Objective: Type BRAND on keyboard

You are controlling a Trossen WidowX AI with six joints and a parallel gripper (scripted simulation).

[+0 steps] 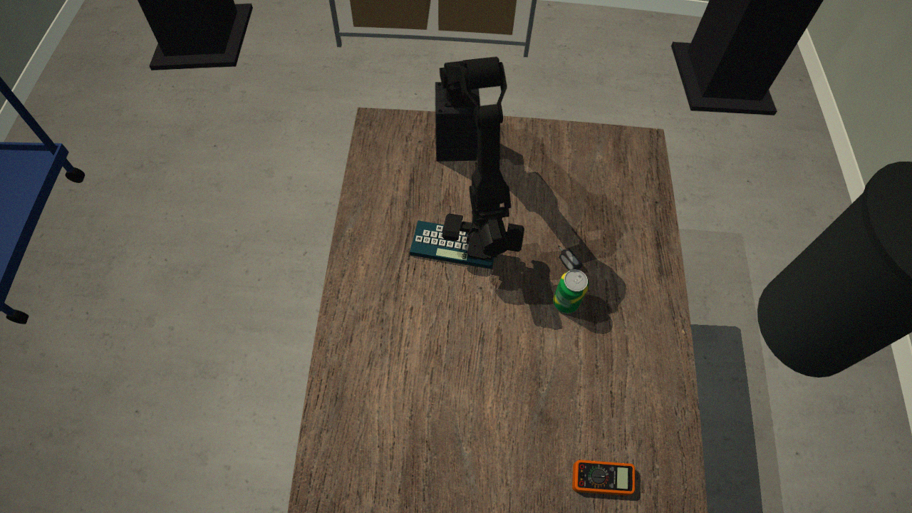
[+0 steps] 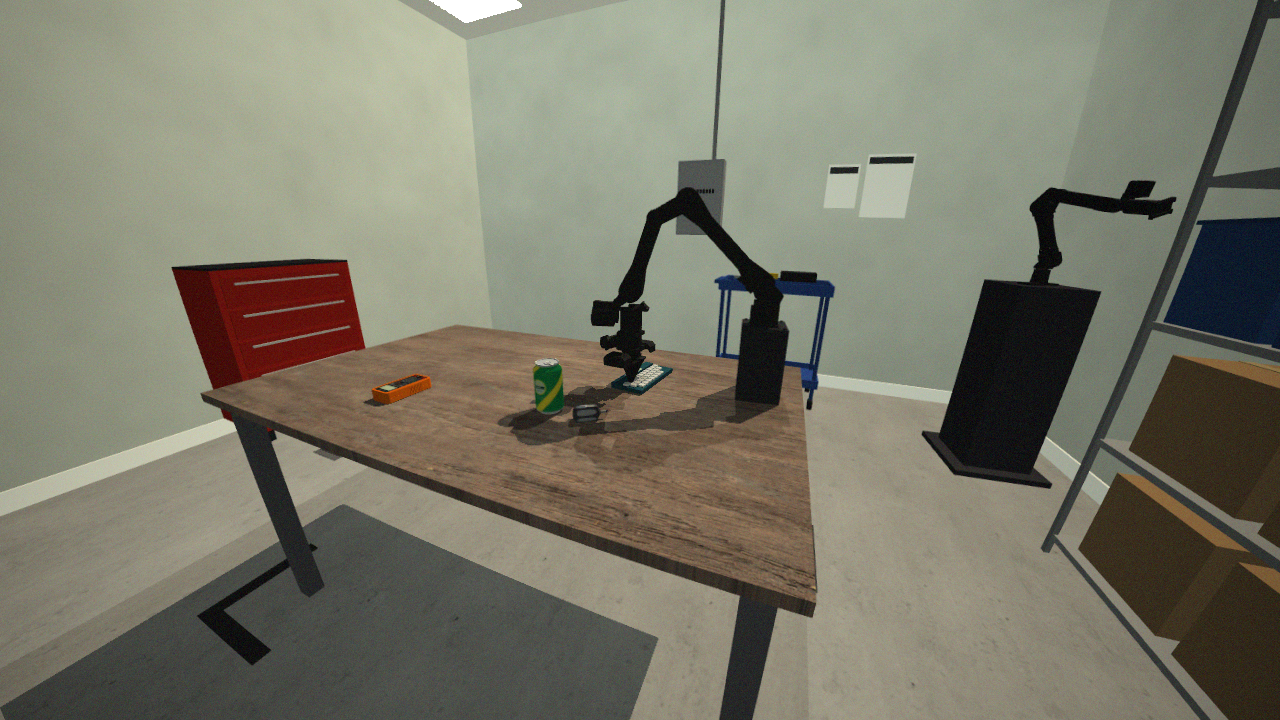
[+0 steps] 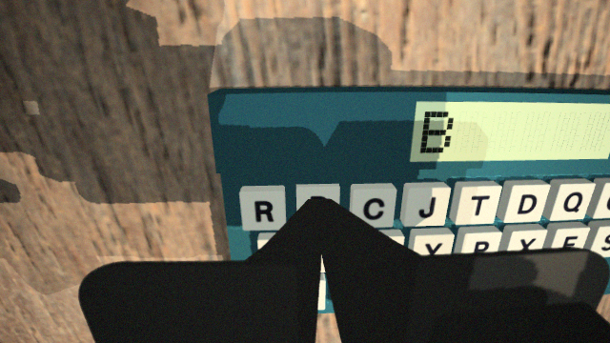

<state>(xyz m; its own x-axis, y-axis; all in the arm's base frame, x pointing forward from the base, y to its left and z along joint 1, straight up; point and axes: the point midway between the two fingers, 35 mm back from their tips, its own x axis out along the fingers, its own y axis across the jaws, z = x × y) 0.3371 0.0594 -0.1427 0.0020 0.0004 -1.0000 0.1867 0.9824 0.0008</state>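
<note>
My gripper is now 6 cm to the left of the key, 5 cm past it and 3 cm above it. From my hand the other things lie so: green soda can (20 cm to the left, 14 cm ahead, 1 cm above); then orange multimeter (56 cm ahead, 25 cm to the left, 3 cm below); then grey object (21 cm to the left, 3 cm below, 2 cm ahead).
</note>
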